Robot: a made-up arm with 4 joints. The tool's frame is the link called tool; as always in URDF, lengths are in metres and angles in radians.
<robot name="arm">
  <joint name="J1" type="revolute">
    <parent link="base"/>
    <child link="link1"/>
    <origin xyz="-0.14 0.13 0"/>
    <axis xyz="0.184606 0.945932 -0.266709"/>
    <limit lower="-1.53" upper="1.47"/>
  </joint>
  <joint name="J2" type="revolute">
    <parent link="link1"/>
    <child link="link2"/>
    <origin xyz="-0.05 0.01 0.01"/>
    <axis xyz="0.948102 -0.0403 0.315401"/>
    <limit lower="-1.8" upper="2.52"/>
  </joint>
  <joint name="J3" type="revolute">
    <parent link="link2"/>
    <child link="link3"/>
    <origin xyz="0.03 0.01 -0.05"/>
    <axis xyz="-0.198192 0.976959 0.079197"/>
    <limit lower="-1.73" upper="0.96"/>
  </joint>
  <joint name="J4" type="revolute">
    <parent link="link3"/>
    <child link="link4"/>
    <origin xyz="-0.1 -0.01 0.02"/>
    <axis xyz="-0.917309 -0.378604 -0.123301"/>
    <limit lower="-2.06" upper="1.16"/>
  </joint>
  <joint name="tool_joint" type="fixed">
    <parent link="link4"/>
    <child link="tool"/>
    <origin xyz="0.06 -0.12 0.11" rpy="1.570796 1.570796 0"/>
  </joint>
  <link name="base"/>
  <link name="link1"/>
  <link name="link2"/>
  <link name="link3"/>
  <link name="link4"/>
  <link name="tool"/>
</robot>
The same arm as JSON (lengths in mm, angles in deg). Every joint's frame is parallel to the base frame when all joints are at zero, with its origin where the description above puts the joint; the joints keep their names.
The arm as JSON. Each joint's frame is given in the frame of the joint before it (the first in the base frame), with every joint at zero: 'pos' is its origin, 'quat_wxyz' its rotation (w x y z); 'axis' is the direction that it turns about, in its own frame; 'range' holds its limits. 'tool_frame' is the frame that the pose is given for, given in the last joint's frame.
{
  "length_unit": "mm",
  "angle_unit": "deg",
  "joints": [
    {
      "joint": "J1",
      "pos": [
        -140.0,
        130.0,
        0.0
      ],
      "quat_wxyz": [
        1.0,
        0.0,
        0.0,
        0.0
      ],
      "axis": [
        0.184606,
        0.945932,
        -0.266709
      ],
      "range": [
        -87.66,
        84.22
      ]
    },
    {
      "joint": "J2",
      "pos": [
        -50.0,
        10.0,
        10.0
      ],
      "quat_wxyz": [
        1.0,
        0.0,
        0.0,
        0.0
      ],
      "axis": [
        0.948102,
        -0.0403,
        0.315401
      ],
      "range": [
        -103.13,
        144.39
      ]
    },
    {
      "joint": "J3",
      "pos": [
        30.0,
        10.0,
        -50.0
      ],
      "quat_wxyz": [
        1.0,
        0.0,
        0.0,
        0.0
      ],
      "axis": [
        -0.198192,
        0.976959,
        0.079197
      ],
      "range": [
        -99.12,
        55.0
      ]
    },
    {
      "joint": "J4",
      "pos": [
        -100.0,
        -10.0,
        20.0
      ],
      "quat_wxyz": [
        1.0,
        0.0,
        0.0,
        0.0
      ],
      "axis": [
        -0.917309,
        -0.378604,
        -0.123301
      ],
      "range": [
        -118.03,
        66.46
      ]
    }
  ],
  "tool_frame": {
    "pos": [
      60.0,
      -120.0,
      110.0
    ],
    "quat_wxyz": [
      0.5,
      0.5,
      0.5,
      -0.5
    ]
  }
}

